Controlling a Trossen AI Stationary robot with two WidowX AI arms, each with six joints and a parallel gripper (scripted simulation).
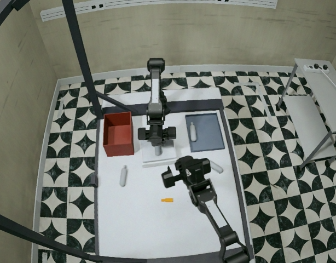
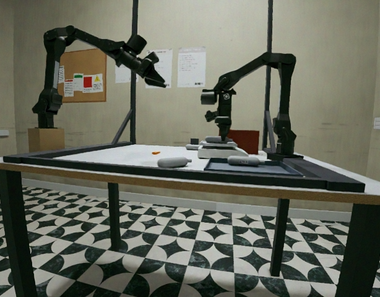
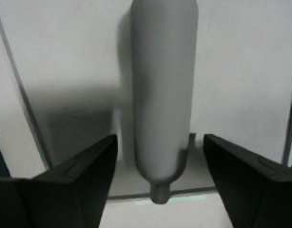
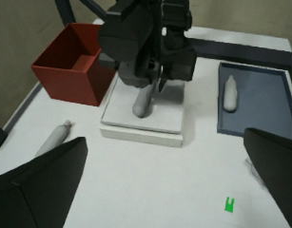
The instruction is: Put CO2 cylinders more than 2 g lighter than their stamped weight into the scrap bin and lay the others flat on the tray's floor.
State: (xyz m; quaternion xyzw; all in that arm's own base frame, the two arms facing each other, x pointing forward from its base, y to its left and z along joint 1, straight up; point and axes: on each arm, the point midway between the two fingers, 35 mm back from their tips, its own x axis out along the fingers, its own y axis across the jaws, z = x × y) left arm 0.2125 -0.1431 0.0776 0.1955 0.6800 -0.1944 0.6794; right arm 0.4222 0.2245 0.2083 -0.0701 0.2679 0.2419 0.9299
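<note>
Right now my left hand is 28 cm short of the blue-grey tray, 3 cm to the right of it and 10 cm above it. From my left hand the other things lie so: green marker (16 cm ahead, 23 cm to the right, 10 cm below); scale (1 cm to the right, 7 cm below); red scrap bin (19 cm behind, 11 cm to the left, 7 cm below).
</note>
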